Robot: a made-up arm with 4 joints.
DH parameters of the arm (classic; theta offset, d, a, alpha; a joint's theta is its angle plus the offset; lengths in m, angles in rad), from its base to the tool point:
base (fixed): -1.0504 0 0.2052 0
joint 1: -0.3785 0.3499 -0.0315 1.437
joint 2: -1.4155 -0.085 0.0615 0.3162
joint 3: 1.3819 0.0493 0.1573 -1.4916
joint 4: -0.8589 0 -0.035 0
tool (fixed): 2.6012 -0.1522 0 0
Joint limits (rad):
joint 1: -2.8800..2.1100
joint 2: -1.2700..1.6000
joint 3: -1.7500..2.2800
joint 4: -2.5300..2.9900
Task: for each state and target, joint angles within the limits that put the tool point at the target. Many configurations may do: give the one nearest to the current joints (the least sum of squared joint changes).
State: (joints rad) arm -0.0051 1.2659 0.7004 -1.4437
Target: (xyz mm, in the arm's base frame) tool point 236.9 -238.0 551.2
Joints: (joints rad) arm 0.7010 1.5940 0.2179 -1.4116
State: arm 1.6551 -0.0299 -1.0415 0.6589
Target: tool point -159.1 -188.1 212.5
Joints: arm 1.8045 -0.6975 -1.1684 0.3168
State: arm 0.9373 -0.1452 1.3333 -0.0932
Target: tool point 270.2 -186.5 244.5
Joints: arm 1.3476 -0.0261 0.6625 -0.3176
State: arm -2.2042 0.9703 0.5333 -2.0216
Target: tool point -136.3 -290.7 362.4
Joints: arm -1.3756 1.1311 -0.2356 -1.9559
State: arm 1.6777 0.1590 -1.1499 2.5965
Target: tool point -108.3 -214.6 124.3
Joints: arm 1.7633 -0.2138 -1.3636 2.6454
